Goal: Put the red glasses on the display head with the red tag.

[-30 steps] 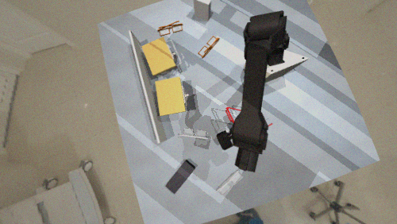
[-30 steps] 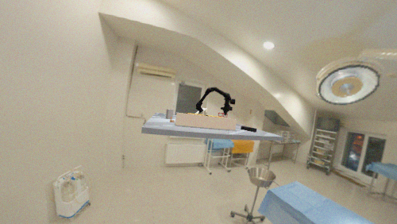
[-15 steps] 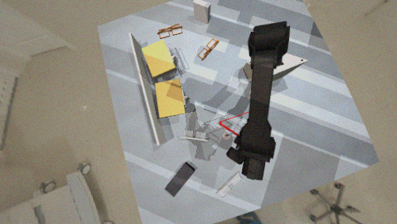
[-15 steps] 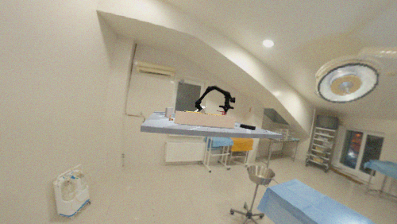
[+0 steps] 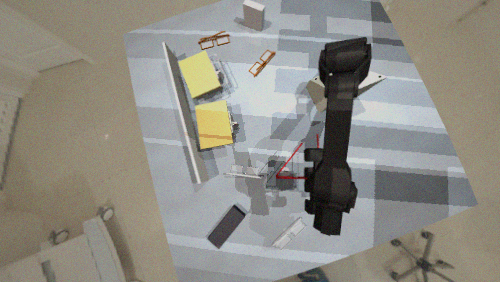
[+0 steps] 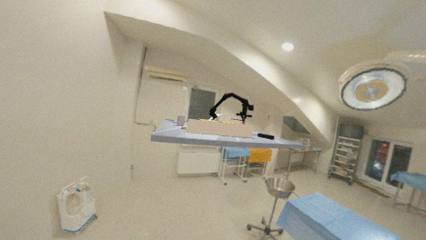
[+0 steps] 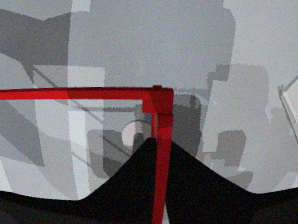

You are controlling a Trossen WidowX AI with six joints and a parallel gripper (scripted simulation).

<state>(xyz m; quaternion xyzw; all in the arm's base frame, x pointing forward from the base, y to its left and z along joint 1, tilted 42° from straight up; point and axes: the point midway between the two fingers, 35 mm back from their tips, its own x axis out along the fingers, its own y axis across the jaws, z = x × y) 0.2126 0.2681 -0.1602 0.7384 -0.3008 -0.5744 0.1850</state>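
My gripper tip is now 5 cm short of the round peg, 2 cm to the left of it and 9 cm above it. From my gripper tip the other things lie so: upright board 40 cm ahead, 36 cm to the right, 6 cm below; then grey block 2 cm ahead, 73 cm to the right, 6 cm below; then dark case 33 cm ahead, 13 cm to the left, 10 cm below.
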